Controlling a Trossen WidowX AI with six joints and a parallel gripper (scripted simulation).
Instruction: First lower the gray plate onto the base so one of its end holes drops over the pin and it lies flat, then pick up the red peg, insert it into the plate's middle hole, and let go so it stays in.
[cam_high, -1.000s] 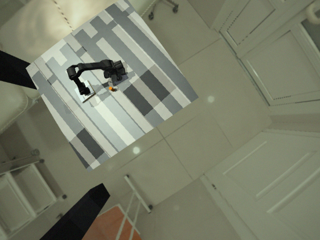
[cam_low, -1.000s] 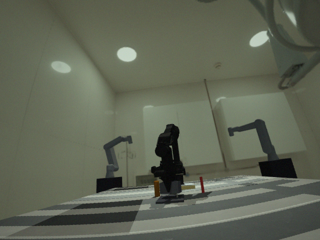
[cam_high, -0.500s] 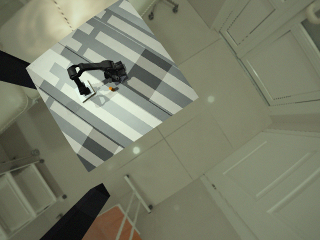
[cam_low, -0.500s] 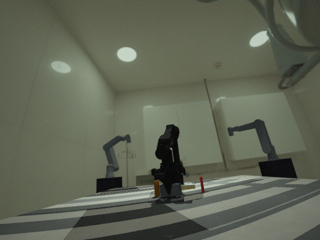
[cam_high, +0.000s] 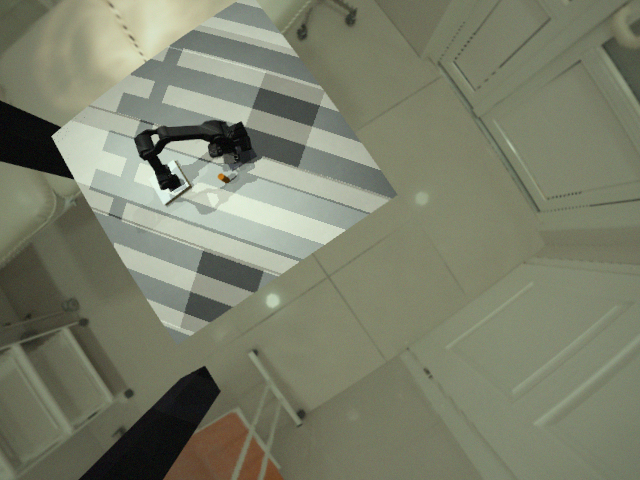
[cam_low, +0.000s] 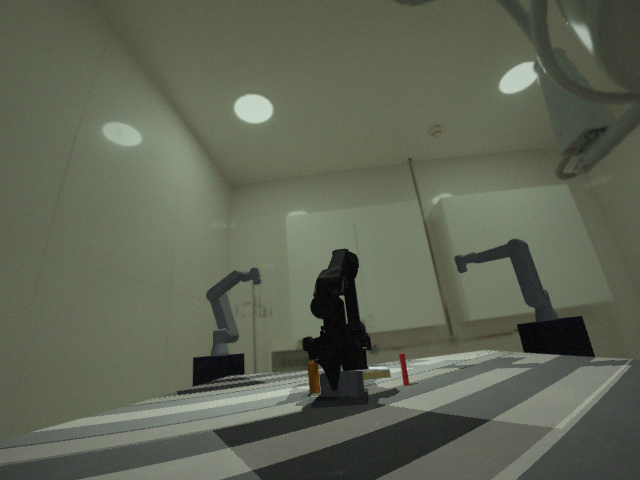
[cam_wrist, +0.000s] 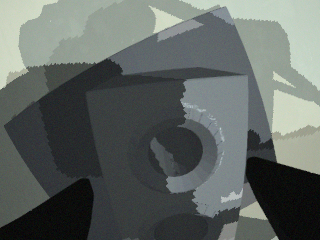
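Now: the gray plate 20 mm above my gripper tip. Also, from my gripper tip: base (10 mm ahead, 10 mm to the left, 20 mm below); orange cylinder (100 mm behind, 90 mm to the right, 20 mm above); red peg (100 mm behind, 160 mm to the left, 20 mm above).
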